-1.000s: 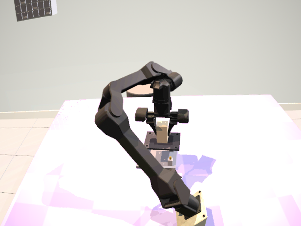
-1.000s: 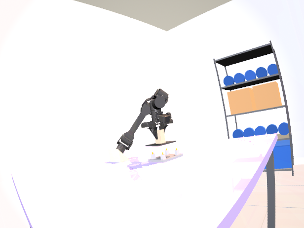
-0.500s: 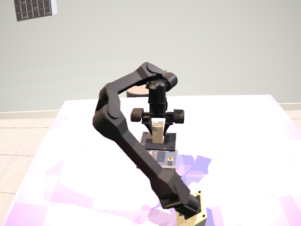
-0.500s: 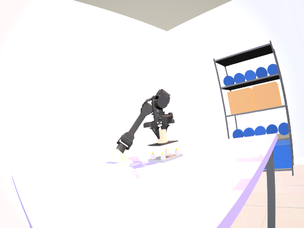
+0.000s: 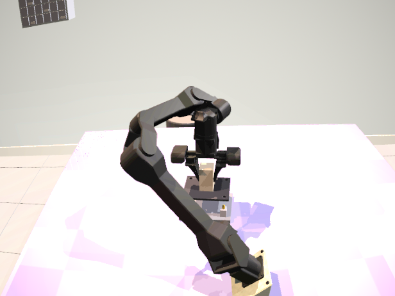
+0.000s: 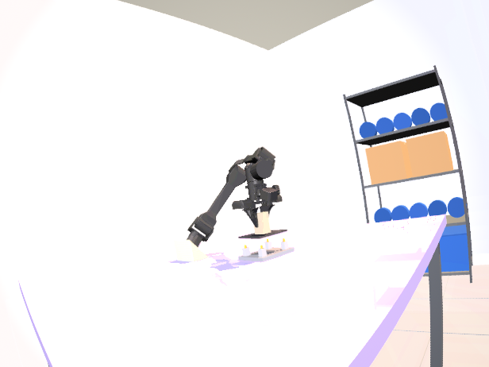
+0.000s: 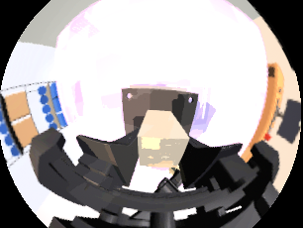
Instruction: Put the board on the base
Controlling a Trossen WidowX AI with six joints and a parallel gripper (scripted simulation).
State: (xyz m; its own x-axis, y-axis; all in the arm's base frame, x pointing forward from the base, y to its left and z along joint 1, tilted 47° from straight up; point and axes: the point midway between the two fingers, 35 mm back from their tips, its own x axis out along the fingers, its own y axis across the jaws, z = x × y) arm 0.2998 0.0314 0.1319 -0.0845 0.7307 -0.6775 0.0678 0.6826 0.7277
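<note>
My gripper tip is 10 cm above the grey base. Also, from my gripper tip: flat black board (1 cm below).
</note>
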